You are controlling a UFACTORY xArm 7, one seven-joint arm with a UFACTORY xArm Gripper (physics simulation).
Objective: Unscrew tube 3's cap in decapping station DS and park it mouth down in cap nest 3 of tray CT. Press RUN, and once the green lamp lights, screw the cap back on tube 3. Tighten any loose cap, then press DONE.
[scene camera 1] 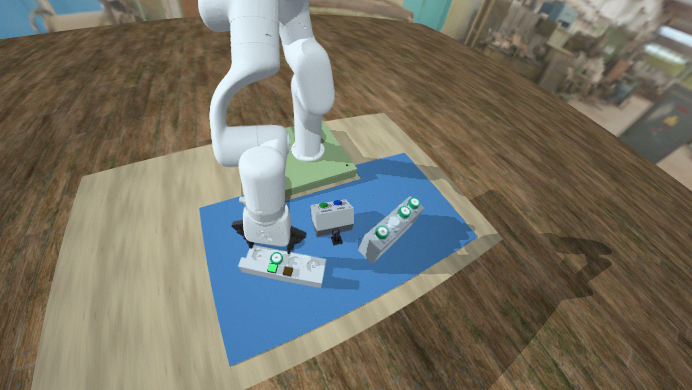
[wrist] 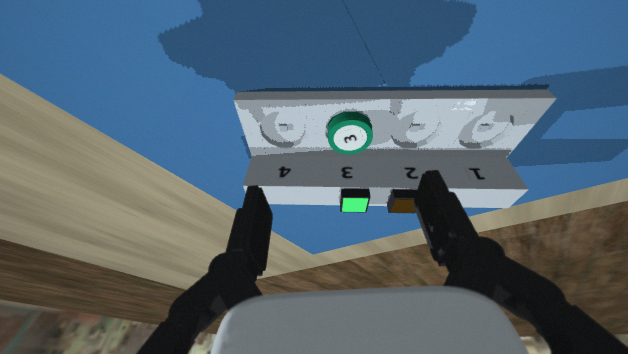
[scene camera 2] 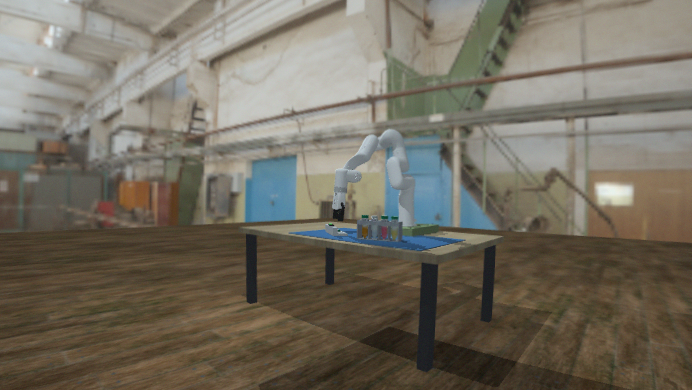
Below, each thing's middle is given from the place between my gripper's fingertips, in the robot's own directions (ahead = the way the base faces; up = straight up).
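Measured from the grey button box (scene camera 1: 333,219), my hand is 20 cm to the right, 3 cm past it and 3 cm above it.
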